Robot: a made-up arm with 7 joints. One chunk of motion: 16 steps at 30 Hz.
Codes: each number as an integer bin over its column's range. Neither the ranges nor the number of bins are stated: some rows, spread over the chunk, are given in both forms.
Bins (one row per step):
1: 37 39 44 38 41 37 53
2: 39 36 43 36 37 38 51
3: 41 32 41 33 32 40 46
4: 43 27 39 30 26 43 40
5: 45 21 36 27 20 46 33
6: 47 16 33 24 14 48 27
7: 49 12 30 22 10 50 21
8: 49 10 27 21 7 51 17
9: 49 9 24 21 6 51 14
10: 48 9 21 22 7 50 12
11: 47 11 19 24 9 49 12
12: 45 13 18 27 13 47 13
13: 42 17 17 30 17 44 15
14: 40 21 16 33 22 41 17
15: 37 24 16 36 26 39 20
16: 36 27 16 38 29 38 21
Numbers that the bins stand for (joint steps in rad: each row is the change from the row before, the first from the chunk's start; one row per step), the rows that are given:
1: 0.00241 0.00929 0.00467 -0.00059 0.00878 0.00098 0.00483
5: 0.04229 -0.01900 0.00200 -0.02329 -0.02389 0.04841 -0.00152
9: 0.06222 -0.03786 -0.00200 -0.03567 -0.04567 0.07476 -0.00756
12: 0.04229 -0.03157 -0.00400 -0.02329 -0.03478 0.05368 -0.00787
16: -0.00257 -0.00957 -0.00467 -0.00059 -0.00989 0.00625 -0.00533
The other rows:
2: 0.01238 0.00457 0.00433 -0.00471 0.00256 0.00625 0.00419
3: 0.02235 -0.00171 0.00367 -0.01090 -0.00522 0.01679 0.00260
4: 0.03232 -0.00957 0.00300 -0.01710 -0.01456 0.03260 0.00070
6: 0.05225 -0.02686 0.00100 -0.02948 -0.03322 0.05895 -0.00343
7: 0.06222 -0.03314 0.00000 -0.03360 -0.03944 0.06949 -0.00533
8: 0.06222 -0.03629 -0.00100 -0.03567 -0.04411 0.07476 -0.00660
10: 0.05724 -0.03786 -0.00300 -0.03360 -0.04411 0.06949 -0.00819
11: 0.05225 -0.03471 -0.00367 -0.02948 -0.04100 0.06422 -0.00819
13: 0.02733 -0.02529 -0.00433 -0.01710 -0.02856 0.03787 -0.00724
14: 0.01737 -0.01900 -0.00467 -0.01090 -0.02078 0.02206 -0.00660
15: 0.00241 -0.01429 -0.00467 -0.00471 -0.01456 0.01152 -0.00565

